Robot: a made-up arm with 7 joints.
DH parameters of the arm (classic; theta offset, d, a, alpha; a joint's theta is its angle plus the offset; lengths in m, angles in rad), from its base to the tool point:
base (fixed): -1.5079 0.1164 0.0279 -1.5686
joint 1: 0 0.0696 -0.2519 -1.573
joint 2: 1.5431 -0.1 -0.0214 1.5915
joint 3: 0 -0.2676 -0.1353 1.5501
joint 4: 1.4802 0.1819 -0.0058 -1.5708
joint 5: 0 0.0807 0.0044 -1.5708
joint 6: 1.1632 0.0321 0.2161 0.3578
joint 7: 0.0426 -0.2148 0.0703 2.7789
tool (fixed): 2.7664 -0.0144 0 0
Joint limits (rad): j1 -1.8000..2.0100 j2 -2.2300..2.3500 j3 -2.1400..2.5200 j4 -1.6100..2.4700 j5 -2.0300..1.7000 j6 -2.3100..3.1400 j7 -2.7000..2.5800
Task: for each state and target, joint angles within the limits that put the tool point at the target. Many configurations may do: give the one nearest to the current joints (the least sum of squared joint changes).
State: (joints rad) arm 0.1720 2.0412 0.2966 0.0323 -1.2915 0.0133 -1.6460
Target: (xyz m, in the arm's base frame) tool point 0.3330 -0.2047 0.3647
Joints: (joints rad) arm 0.0931 2.3500 -0.3198 -0.1145 -1.5495 0.3281 -1.9350
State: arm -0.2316 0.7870 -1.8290 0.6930 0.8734 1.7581 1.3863
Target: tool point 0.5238 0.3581 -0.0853
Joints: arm 0.2601 0.6585 -1.9815 0.6387 1.0627 1.4708 1.4910
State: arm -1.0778 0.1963 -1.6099 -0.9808 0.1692 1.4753 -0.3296
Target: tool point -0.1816 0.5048 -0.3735
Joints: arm -0.2378 -0.4426 -2.1400 -0.8770 -0.4787 1.4384 -0.2728
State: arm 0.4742 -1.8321 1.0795 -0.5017 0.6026 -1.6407 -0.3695
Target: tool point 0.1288 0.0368 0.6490
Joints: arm 0.5093 -1.8478 0.9312 -0.2077 0.5401 -1.9204 -0.4102
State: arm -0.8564 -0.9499 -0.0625 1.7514 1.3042 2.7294 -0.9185
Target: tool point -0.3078 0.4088 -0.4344
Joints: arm -1.7734 -0.9714 0.0615 2.1665 0.6903 2.3606 -1.0399
